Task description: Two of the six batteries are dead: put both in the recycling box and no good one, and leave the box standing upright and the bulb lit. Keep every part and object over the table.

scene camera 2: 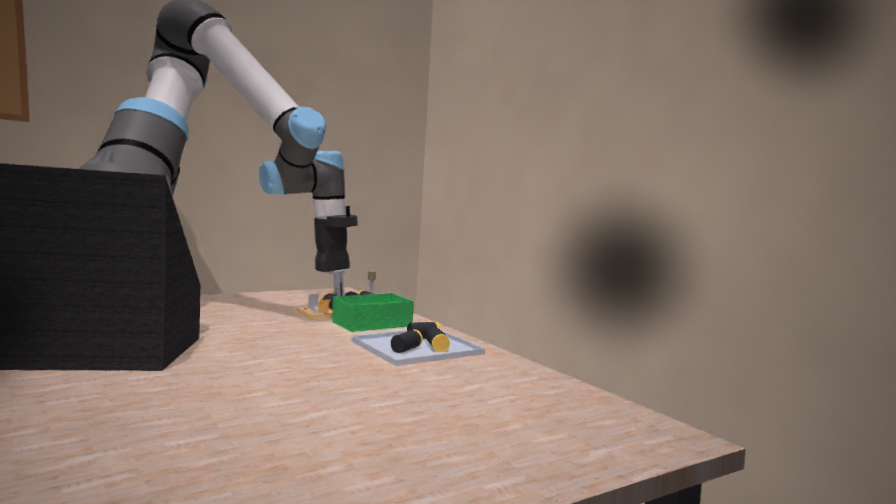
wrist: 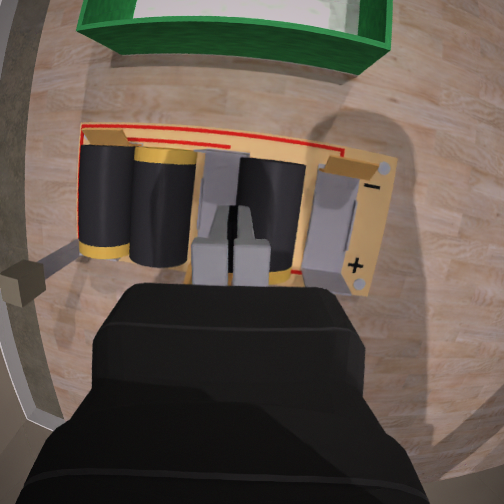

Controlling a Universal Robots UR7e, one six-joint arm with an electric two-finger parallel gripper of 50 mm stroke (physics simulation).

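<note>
In the wrist view a tan battery holder lies on the table with three black, gold-capped batteries in it: two side by side at the left and one right of centre. A grey bay at the holder's right end is empty. My gripper hangs just above the holder between the second and third batteries, with its fingers pressed together and nothing between them. In the scene view the gripper points straight down behind the green recycling box, which stands upright. The bulb on its post looks dull.
A grey tray in front of the green box holds two more batteries. A large black block stands at the left by the arm's base. The table's right edge runs close beside the box and tray.
</note>
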